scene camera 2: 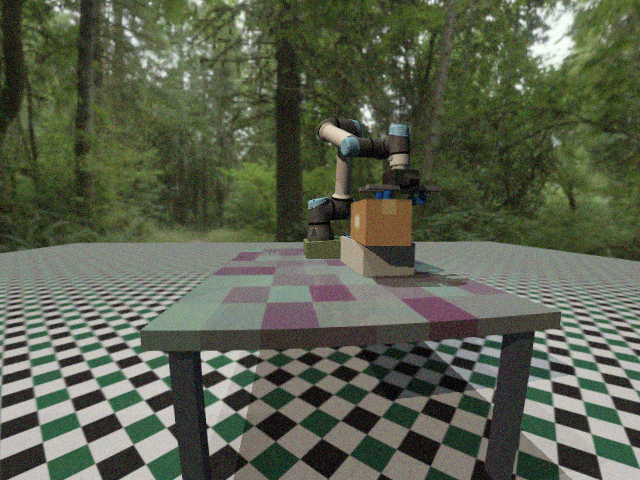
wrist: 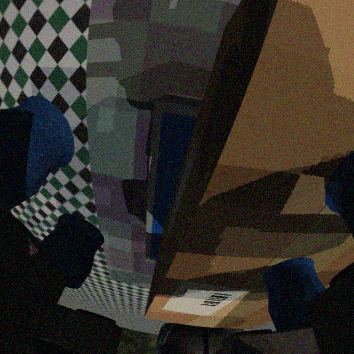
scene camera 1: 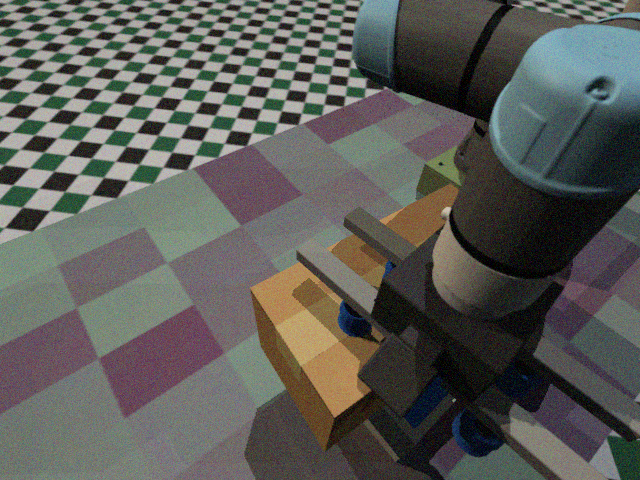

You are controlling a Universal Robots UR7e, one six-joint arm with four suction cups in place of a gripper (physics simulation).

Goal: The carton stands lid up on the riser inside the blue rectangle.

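Frame: origin at the arm's base, x ahead, y left, z up, level; centimetres.
Seen in the pictures: hand at its tool point: (wrist: 186, 211); arm's base at its link origin: (scene camera 2: 320, 239).
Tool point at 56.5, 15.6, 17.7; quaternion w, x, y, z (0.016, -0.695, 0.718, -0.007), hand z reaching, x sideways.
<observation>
Offsets run from my tool point to a thing's top centre, as dx, dy, dz. Level surfaces: height alone.
The brown carton @(-5.3, -6.9, +1.1) (scene camera 1: 309, 343) (scene camera 2: 381, 221) (wrist: 288, 123) stands on the wedge-shaped riser @(-15.6, -3.3, -14.3) (scene camera 2: 366, 262) near the back of the table, with its top face level. A white barcode label @(-9.7, -2.9, +1.2) (wrist: 207, 302) shows on the top face. My suction gripper (scene camera 1: 413, 371) (scene camera 2: 399, 194) sits directly on the carton's top; one blue cup (scene camera 1: 353, 321) presses on the lid, and others hang beyond the carton's edge. A strip of the blue rectangle @(-15.6, -3.3, -14.3) (wrist: 173, 158) shows beside the carton in the wrist view. The rest of it is hidden under the carton and riser.
The checkered table top @(dz -26.3) (scene camera 2: 294, 305) carries the arm's green base plate (scene camera 2: 322, 249) (scene camera 1: 437, 176) just behind the carton. The arm's elbow (scene camera 1: 442, 48) hangs over the back of the scene. The chequered floor (scene camera 1: 175, 71) lies beyond the table edge.
</observation>
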